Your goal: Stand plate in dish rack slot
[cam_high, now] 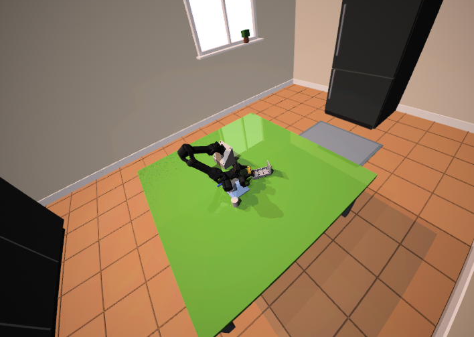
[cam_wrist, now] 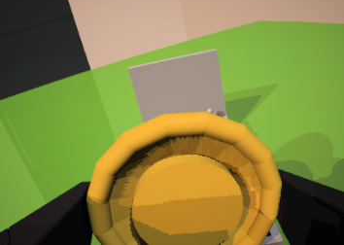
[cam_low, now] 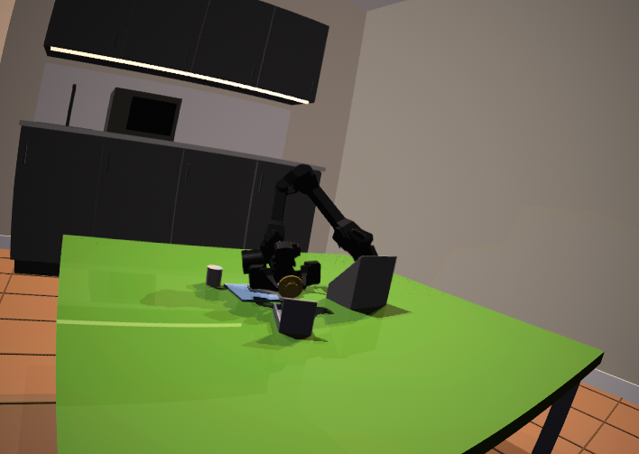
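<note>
The grey dish rack is 60 mm to the left of my gripper tip, 40 mm below it and 20 mm ahead of it. From my gripper tip the other things lie so: light blue mat 150 mm to the right, 60 mm below, 20 mm ahead; then blue utensil 190 mm to the right, 70 mm behind, 60 mm below; then orange plate 10 mm to the right.
</note>
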